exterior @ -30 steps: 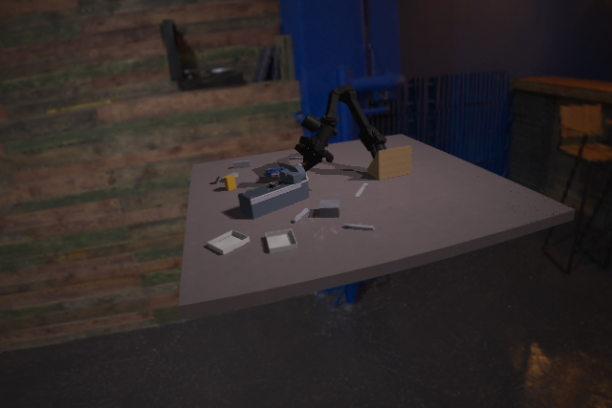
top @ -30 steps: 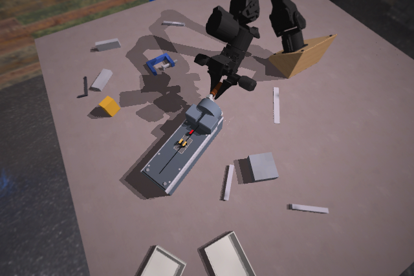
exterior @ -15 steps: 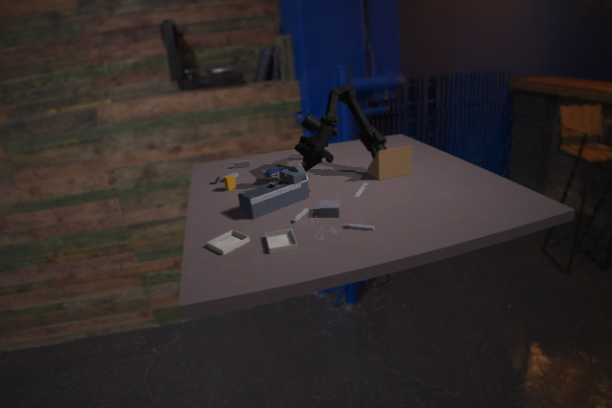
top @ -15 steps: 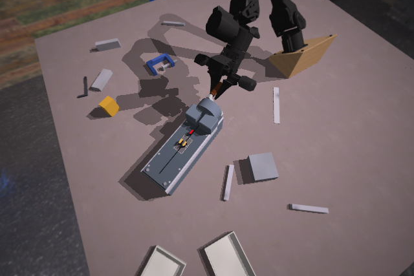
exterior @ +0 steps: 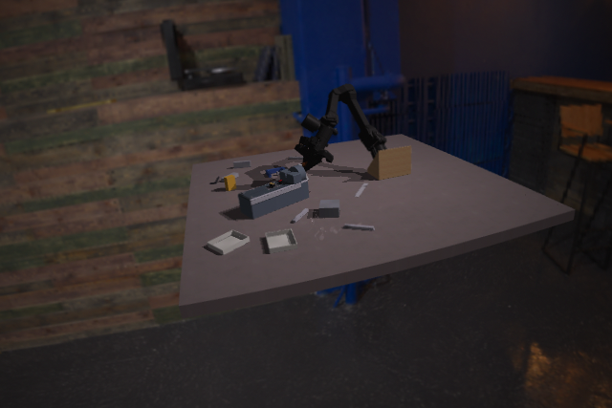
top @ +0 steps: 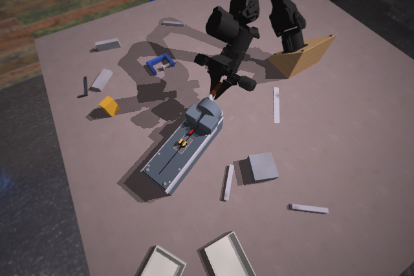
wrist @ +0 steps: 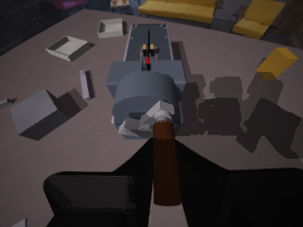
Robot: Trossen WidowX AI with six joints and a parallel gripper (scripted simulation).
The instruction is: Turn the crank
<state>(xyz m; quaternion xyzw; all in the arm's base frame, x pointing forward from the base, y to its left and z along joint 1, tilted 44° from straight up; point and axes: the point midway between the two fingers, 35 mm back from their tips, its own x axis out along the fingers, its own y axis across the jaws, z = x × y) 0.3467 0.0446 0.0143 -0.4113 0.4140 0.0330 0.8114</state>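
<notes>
My gripper tip is 2 cm past the brown crank handle, 1 cm to the left of it and 3 cm below it. Round my gripper tip: grey block 2 cm behind, 24 cm to the left, 7 cm below; blue clamp 5 cm ahead, 29 cm to the right, 8 cm below; red pointer 11 cm ahead, 6 cm to the left, 1 cm below.
</notes>
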